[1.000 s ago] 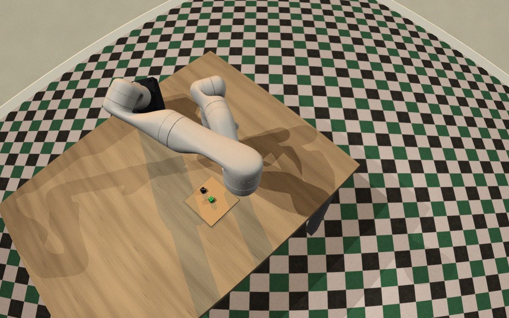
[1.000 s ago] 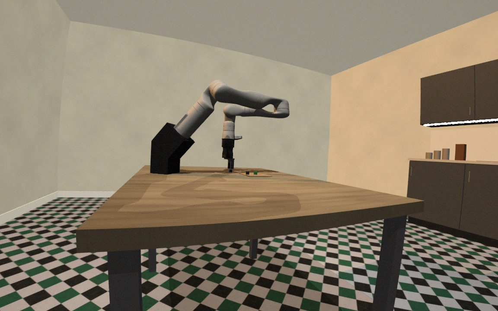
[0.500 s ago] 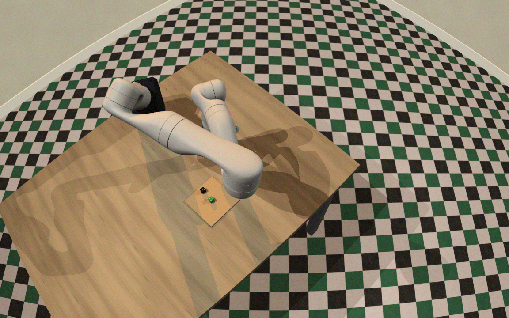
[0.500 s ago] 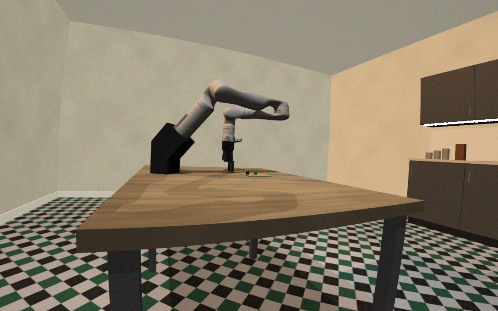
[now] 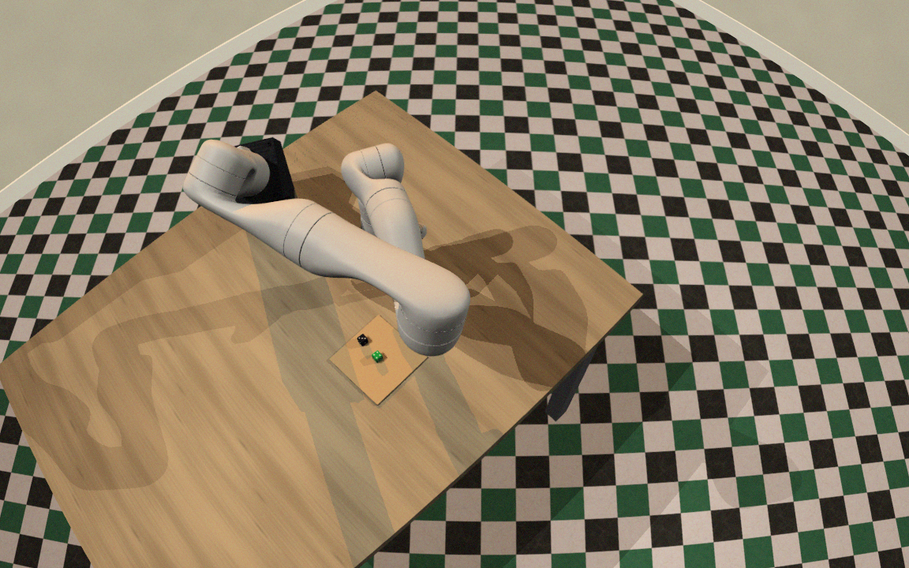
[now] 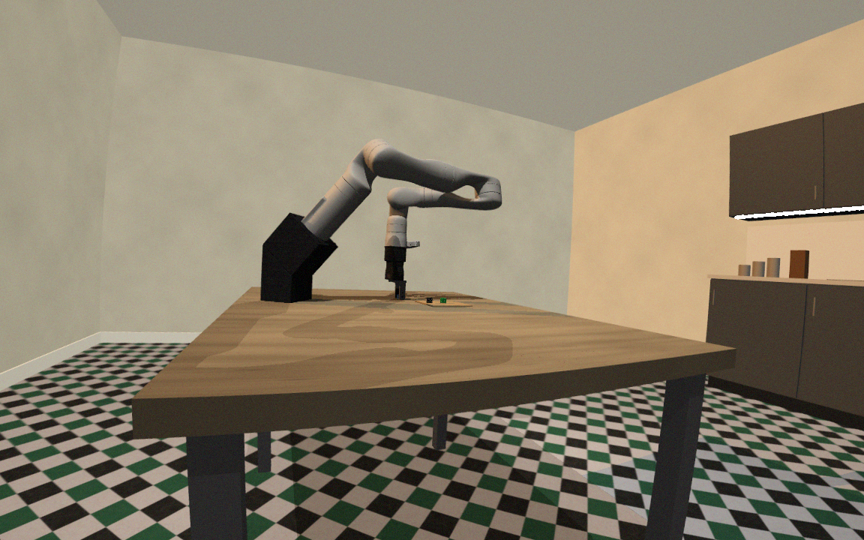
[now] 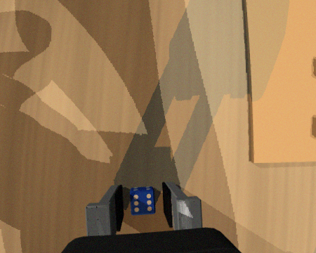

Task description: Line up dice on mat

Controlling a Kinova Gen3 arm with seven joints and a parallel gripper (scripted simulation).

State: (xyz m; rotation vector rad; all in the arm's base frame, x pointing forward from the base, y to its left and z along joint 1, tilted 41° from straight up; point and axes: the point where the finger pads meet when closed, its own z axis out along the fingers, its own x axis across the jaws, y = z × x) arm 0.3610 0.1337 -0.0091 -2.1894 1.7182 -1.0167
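Right now my hand is 1 cm above the blue die. Also, from my hand: green die (10 cm ahead, 14 cm to the right, 1 cm below); then black die (6 cm ahead, 14 cm to the right, 1 cm below); then orange mat (10 cm ahead, 14 cm to the right, 2 cm below).
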